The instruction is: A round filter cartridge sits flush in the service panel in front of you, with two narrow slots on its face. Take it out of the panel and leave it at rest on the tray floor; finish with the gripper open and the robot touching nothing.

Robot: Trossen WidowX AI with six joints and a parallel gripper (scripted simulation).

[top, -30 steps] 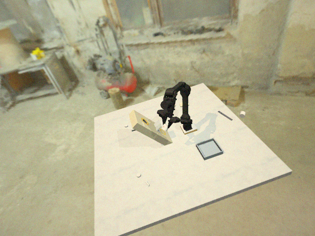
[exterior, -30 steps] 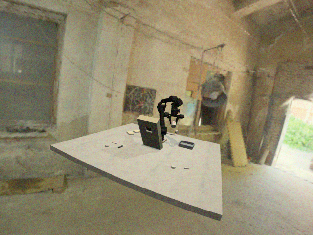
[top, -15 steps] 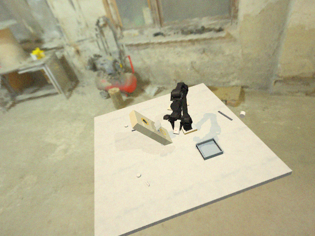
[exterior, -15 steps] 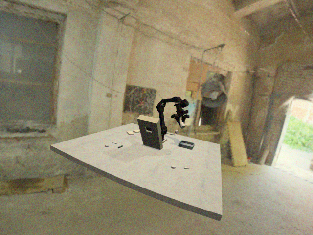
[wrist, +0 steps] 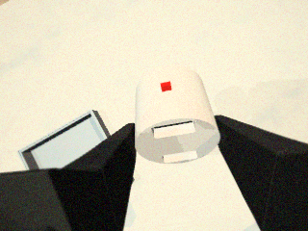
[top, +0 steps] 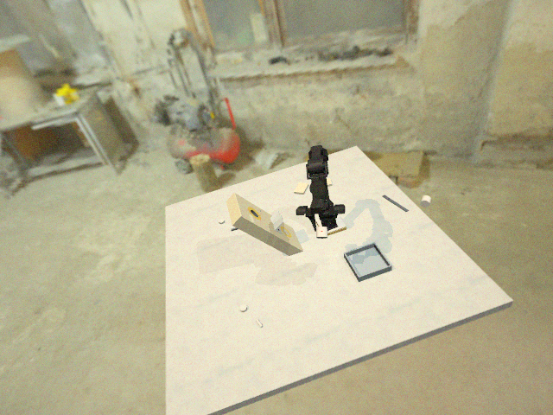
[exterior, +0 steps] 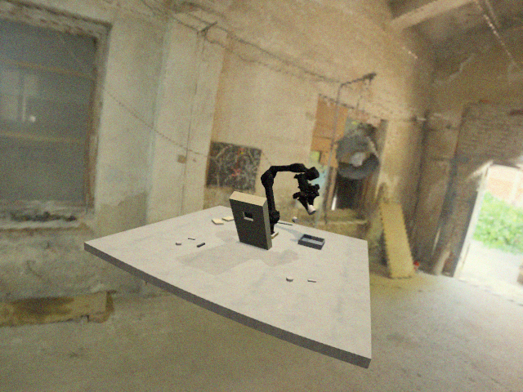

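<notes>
Now: gripper tip 25 cm above the grey tray, 17 cm past it and 3 cm to the right of it. From my gripper tip the other things lie so: round filter cartridge (right at my gripper tip); then service panel (26 cm to the right, 19 cm ahead, 10 cm below).
</notes>
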